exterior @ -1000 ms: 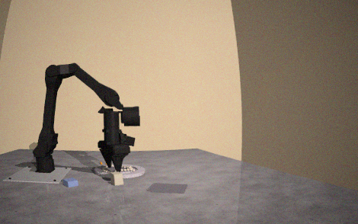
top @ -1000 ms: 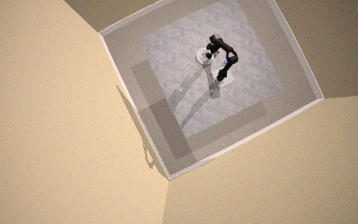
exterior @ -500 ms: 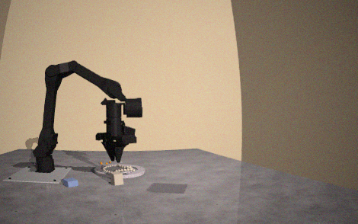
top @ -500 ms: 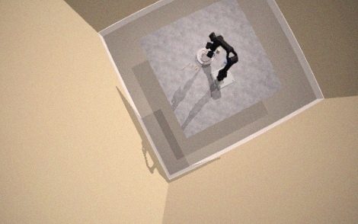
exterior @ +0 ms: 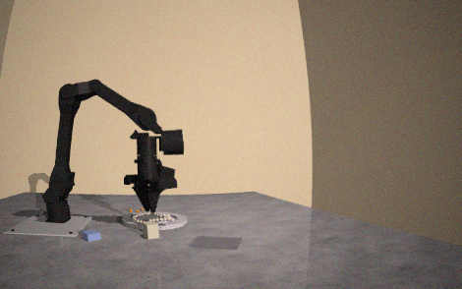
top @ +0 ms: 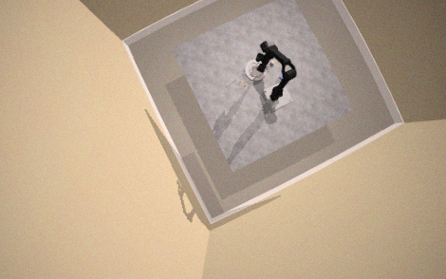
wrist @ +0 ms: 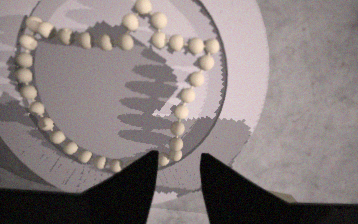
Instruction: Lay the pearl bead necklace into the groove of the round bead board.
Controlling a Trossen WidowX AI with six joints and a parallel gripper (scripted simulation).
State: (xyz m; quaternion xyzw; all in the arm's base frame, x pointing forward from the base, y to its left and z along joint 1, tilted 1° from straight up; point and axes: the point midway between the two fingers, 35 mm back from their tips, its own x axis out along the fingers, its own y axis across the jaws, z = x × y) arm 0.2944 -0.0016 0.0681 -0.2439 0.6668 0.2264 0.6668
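The round bead board is 6 cm to the left of my gripper tip, 3 cm below it and 1 cm ahead of it. The rest, counted from my gripper tip: flat grey plate (17 cm to the right, 16 cm ahead, 4 cm below); then cream cube (11 cm to the right, 2 cm below); then blue block (14 cm to the right, 14 cm behind, 3 cm below).
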